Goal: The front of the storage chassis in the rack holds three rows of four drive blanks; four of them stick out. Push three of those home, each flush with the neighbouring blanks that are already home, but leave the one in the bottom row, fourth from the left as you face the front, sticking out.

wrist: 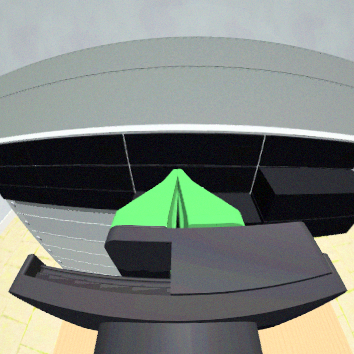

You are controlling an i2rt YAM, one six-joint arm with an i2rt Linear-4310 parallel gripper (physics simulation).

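Frame: origin at the arm's base, x left, y back, z up, level; centimetres.
Where they show: gripper, fingertip midpoint: (177,175).
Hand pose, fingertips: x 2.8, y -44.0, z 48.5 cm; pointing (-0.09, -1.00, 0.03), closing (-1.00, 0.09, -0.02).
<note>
Each offset is from my fingertips to the top centre of the thing. "spot": to the spot under its first point.
My gripper (177,175) is shut and empty, its green fingertips together in front of the third column of drive blanks. The bottom-row third blank {spot: dx -5.7, dy +1.7, dz -2.6 cm} (246,206) seems to stick out; the fingers hide most of it, and I cannot tell whether they touch it. At the right, the middle-row fourth blank {dx -12.6, dy -1.6, dz +0.3 cm} (306,204) clearly sticks out, its top face showing. The bottom-row fourth blank (307,228) sticks out beneath it, partly hidden by the gripper body. The top-row third blank {dx -2.3, dy -6.7, dz +3.1 cm} (195,149) and the blanks left of the third column look flush.
The grey chassis top {spot: dx -0.3, dy -2.5, dz +5.6 cm} (175,95) spans the view above the blanks, with a pale edge along its front. Light grey rack panels (75,235) lie below the blanks at the left. A yellowish tiled floor (17,280) shows at both lower sides, and a grey wall (175,17) stands behind.
</note>
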